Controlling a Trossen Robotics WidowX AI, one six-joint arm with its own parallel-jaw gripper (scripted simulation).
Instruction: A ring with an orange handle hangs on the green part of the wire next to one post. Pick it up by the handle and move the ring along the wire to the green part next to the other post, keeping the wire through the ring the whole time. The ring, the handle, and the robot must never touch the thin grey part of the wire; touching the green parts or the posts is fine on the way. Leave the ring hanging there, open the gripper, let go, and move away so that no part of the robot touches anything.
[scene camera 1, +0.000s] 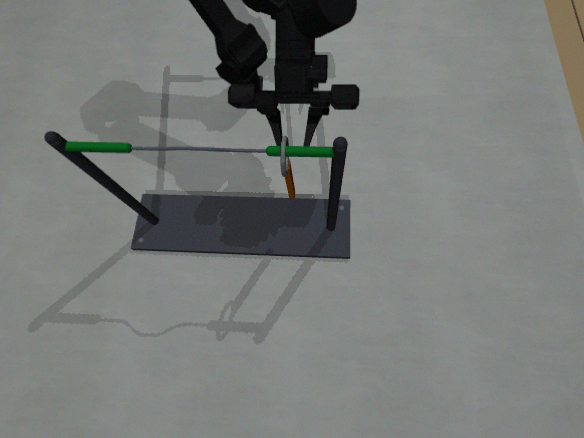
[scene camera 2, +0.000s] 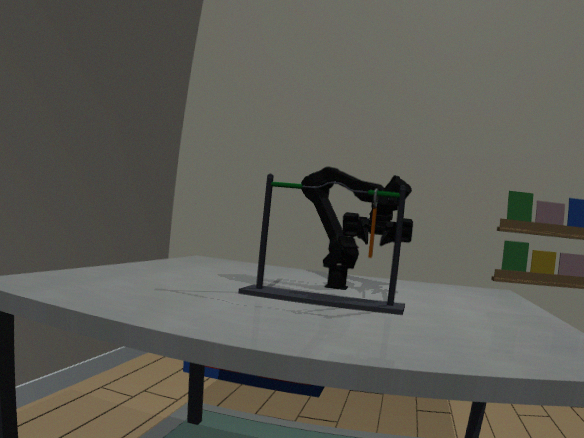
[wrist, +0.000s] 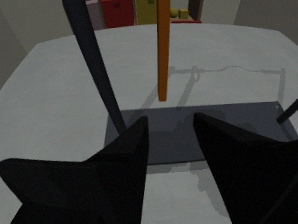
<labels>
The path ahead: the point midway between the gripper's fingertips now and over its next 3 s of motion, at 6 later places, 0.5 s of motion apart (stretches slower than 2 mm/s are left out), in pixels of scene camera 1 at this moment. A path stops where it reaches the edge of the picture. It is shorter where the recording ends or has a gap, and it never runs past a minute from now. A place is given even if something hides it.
My gripper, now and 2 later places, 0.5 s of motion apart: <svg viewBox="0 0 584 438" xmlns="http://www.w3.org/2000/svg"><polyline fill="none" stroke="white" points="292,156 292,150 292,122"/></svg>
</labels>
